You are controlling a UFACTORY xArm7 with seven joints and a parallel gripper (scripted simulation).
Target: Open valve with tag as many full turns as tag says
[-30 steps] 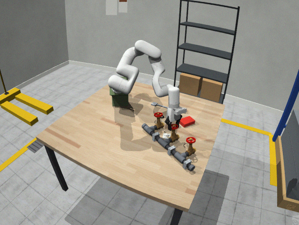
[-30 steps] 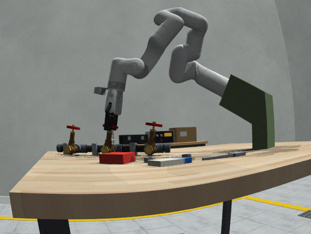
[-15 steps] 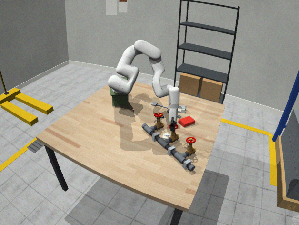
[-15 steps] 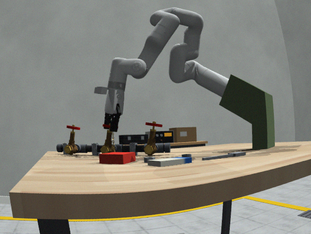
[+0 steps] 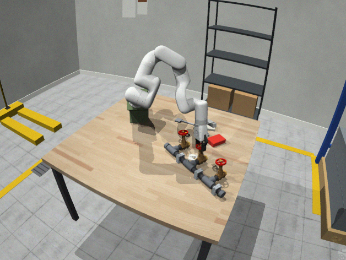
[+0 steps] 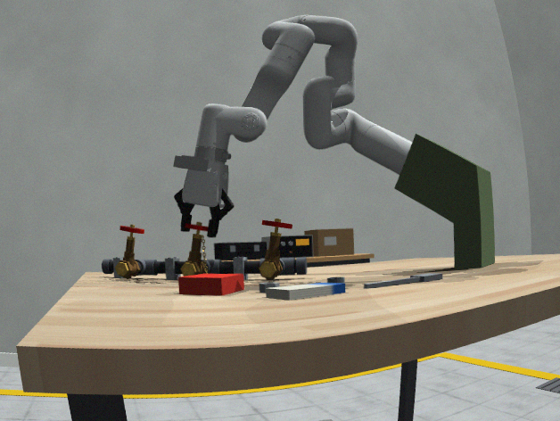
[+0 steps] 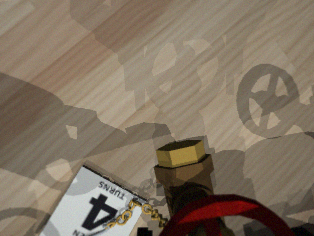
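The white tag lies 120 mm below my hand, 50 mm behind it and 40 mm to the left of it. From my hand the other things lie so: red block: 250 mm to the left, 110 mm below, 110 mm ahead; grey wrench: 480 mm to the left, 160 mm behind, 120 mm below; blue flat tool: 430 mm to the left, 120 mm below, 40 mm ahead.
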